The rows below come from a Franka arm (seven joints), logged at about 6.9 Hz.
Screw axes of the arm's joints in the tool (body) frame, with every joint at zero. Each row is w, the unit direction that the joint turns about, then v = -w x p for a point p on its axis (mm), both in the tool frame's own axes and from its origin. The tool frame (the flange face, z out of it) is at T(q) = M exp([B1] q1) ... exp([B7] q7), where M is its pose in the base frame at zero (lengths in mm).
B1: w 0 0 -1 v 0 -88 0
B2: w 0 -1 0 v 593 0 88
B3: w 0 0 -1 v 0 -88 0
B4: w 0 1 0 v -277 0 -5.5
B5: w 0 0 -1 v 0 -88 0
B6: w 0 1 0 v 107 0 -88
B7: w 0 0 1 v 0 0 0
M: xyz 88 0 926 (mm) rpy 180 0 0 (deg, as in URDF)
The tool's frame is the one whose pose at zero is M.
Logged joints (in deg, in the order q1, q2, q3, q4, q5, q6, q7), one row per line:
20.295 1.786 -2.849 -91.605 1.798 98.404 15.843
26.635 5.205 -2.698 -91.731 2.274 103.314 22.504
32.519 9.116 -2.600 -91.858 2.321 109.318 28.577
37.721 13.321 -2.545 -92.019 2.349 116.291 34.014
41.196 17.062 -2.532 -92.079 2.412 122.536 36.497
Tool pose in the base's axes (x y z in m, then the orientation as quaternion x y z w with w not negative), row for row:
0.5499 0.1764 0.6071 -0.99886 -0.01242 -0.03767 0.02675
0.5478 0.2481 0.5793 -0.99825 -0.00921 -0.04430 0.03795
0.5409 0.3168 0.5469 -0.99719 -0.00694 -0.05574 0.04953
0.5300 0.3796 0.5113 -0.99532 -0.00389 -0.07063 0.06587
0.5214 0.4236 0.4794 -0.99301 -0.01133 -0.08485 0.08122
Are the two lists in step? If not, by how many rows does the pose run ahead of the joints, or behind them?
They are in step.
